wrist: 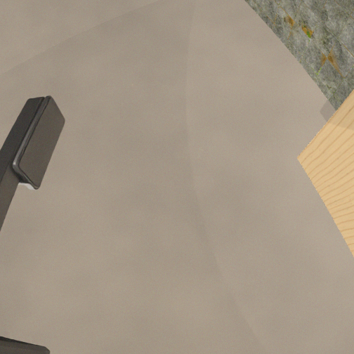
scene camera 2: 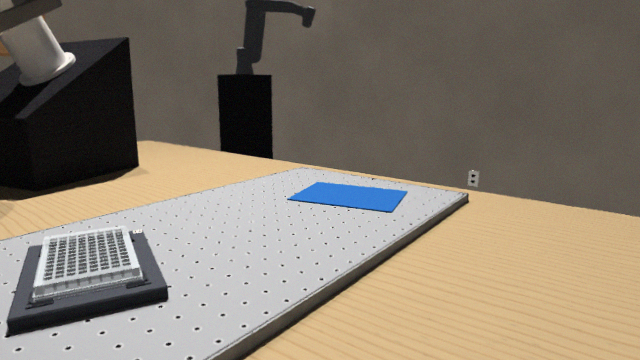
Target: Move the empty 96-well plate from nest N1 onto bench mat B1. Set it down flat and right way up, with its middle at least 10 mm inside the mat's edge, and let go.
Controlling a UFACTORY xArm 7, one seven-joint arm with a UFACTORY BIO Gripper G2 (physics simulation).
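Where they show: arm's base, origin of the base link: point(scene camera 2: 48, 70).
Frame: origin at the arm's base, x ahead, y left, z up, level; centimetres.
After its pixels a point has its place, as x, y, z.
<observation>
The clear 96-well plate point(scene camera 2: 89, 256) @(64.1, -18.5, -19.3) sits flat in a dark nest point(scene camera 2: 100, 308) @(70.9, -20.6, -21.2) at the lower left of the scene view, its wells facing up. The blue bench mat point(scene camera 2: 350, 197) @(66.7, 21.1, -21.5) lies flat farther back, right of the middle, with nothing on it. My gripper point(wrist: 34, 245) is open and empty in the wrist view, its two fingers far apart at the left edge, one of them mostly cut off at the lower corner. The gripper does not show in the scene view. Neither the plate nor the mat shows in the wrist view.
The nest and mat are on a grey perforated board point(scene camera 2: 310, 300) @(82.0, -7.3, -22.1) on a wooden table point(scene camera 2: 480, 280) @(92.1, 7.9, -23.0). A black pedestal point(scene camera 2: 85, 115) @(12.1, 2.4, -9.6) carries the white arm base point(scene camera 2: 40, 50) @(5.6, -3.0, 3.9) at the upper left. A table corner point(wrist: 332, 165) shows at the right of the wrist view.
</observation>
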